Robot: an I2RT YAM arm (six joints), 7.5 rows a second.
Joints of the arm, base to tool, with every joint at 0 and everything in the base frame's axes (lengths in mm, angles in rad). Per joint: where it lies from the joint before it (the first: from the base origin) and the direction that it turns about. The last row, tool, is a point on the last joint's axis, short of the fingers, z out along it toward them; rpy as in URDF.
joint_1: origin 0 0 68 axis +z
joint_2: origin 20 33.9 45.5 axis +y
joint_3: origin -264 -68.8 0 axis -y
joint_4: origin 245 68.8 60 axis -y
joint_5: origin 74 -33.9 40.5 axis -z
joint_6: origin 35.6 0 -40.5 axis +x
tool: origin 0 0 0 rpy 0 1.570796 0
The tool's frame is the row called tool.
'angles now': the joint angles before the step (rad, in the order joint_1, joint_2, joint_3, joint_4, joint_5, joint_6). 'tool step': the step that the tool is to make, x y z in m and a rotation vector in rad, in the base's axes. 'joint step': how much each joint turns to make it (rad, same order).
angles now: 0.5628, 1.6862, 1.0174, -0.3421, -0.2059, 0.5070
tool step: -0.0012, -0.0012, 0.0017, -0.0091, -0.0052, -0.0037
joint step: 0.0000, -0.0088, -0.0020, -0.0077, 0.0108, -0.0025
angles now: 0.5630, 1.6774, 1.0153, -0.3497, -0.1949, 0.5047
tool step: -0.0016, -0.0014, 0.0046, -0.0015, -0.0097, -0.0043
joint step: -0.0002, -0.0170, -0.0007, -0.0089, 0.0076, 0.0000
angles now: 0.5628, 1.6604, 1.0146, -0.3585, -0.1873, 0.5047
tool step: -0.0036, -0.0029, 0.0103, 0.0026, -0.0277, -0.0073
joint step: -0.0001, -0.0389, -0.0038, -0.0104, 0.0145, -0.0008
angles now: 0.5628, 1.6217, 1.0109, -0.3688, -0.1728, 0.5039
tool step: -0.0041, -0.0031, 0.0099, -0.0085, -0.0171, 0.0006
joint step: 0.0001, -0.0351, 0.0035, -0.0303, 0.0132, -0.0097
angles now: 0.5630, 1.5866, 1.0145, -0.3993, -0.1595, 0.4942
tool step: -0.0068, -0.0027, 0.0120, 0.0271, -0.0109, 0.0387
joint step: 0.0003, -0.0464, -0.0020, -0.0246, -0.0360, -0.0221
